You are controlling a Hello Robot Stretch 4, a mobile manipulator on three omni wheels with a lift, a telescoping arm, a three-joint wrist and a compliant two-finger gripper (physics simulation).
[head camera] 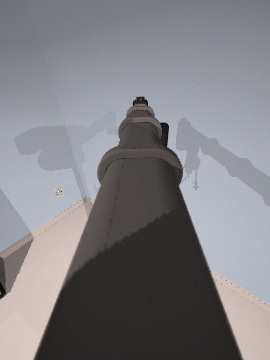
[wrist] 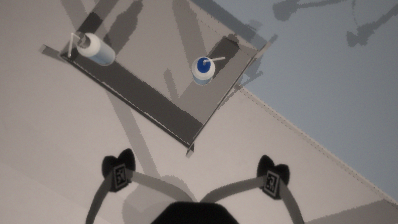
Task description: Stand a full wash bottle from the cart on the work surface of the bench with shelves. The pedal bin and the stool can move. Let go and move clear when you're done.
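Frame: origin at the robot's base, x left, y back, z up, level; millimetres.
Seen in the pictures: hand at its tool point: (wrist: pixel 196 168).
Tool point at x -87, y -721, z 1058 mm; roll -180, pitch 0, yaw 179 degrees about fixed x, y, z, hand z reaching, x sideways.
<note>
A point is followed by its place in that frame.
My gripper (wrist: pixel 196 172) @(y -721, x -87, z 1058 mm) is open, its two fingers wide apart with nothing between them. It hangs above and in front of the cart (wrist: pixel 220 90) @(y -857, x -155, z 635 mm), whose top tray shows in the wrist view. A wash bottle with a blue cap and pale spout (wrist: pixel 203 71) @(y -883, x -98, z 773 mm) stands on the tray towards the right. A second wash bottle with a grey cap (wrist: pixel 100 51) @(y -934, x 167, z 726 mm) stands near the tray's left corner. Both have bluish lower parts; their fill levels are hard to tell. In the head view my raised arm hides the cart and the fingers. The bench with shelves does not show.
The blue-grey wall (head camera: pixel 225 100) @(y -912, x -408, z 1420 mm) (wrist: pixel 325 100) @(y -844, x -505, z 578 mm) rises behind and to the right of the cart, with shadows on it. The pale floor (head camera: pixel 45 280) @(y -686, x 933, z -27 mm) (wrist: pixel 50 125) @(y -690, x 778, z -27 mm) meets it along a skirting. A dark object shows partly at the left edge of the head view. The pedal bin and stool cannot be made out.
</note>
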